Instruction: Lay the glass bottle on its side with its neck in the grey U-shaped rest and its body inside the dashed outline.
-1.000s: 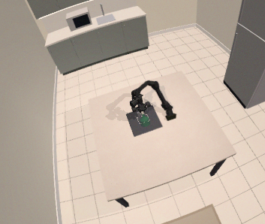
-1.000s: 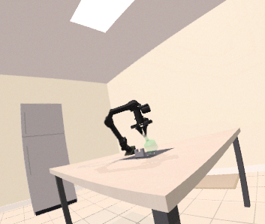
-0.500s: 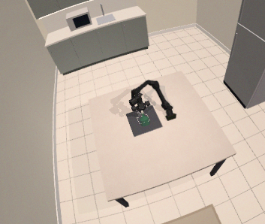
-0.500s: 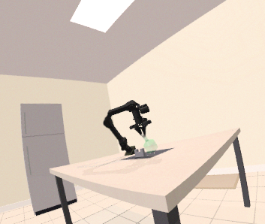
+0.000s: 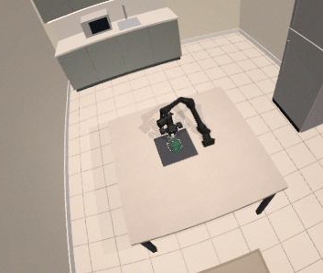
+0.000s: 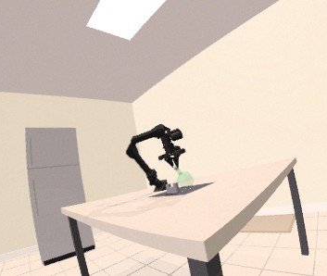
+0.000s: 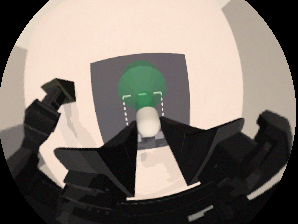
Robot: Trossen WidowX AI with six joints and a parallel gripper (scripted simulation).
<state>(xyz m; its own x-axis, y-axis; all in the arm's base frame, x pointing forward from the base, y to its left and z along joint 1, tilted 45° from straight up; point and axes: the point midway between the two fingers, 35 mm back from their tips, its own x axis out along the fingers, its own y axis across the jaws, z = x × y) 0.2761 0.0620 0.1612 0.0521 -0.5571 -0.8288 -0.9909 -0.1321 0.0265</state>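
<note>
My gripper tip is 10 mm to the right of the dark grey mat and 140 mm above it. The rest, counted from my gripper tip: green glass bottle 30 mm to the left, 40 mm below.
</note>
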